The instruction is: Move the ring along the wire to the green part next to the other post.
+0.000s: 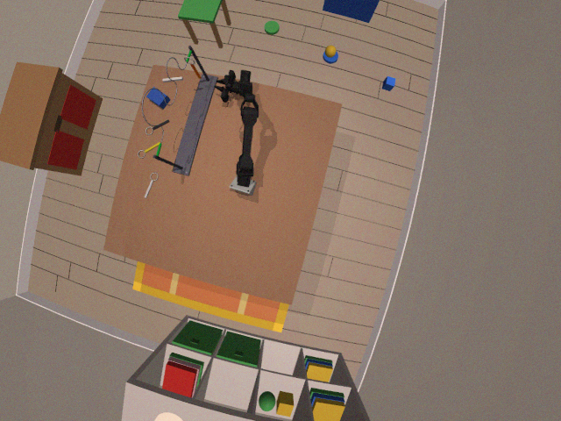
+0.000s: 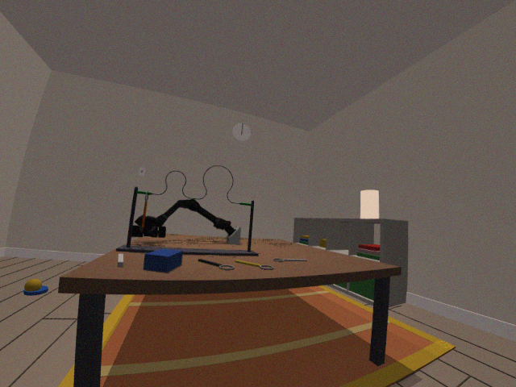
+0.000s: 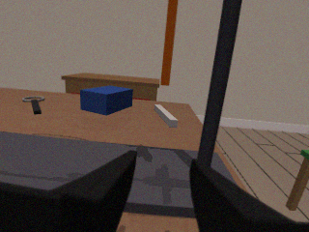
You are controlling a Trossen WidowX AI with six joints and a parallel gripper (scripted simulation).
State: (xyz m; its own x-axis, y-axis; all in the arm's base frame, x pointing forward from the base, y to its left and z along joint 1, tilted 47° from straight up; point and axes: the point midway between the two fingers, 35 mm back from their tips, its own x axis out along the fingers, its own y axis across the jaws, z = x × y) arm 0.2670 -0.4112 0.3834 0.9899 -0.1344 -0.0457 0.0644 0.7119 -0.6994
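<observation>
The ring with orange handle is 90 mm ahead of my gripper tip and 140 mm above it. Round my gripper tip: white block 330 mm ahead, 30 mm to the right, 60 mm below; then black-handled ring 360 mm ahead, 310 mm to the left, 70 mm below; then blue box 380 mm ahead, 120 mm to the left, 50 mm below.
</observation>
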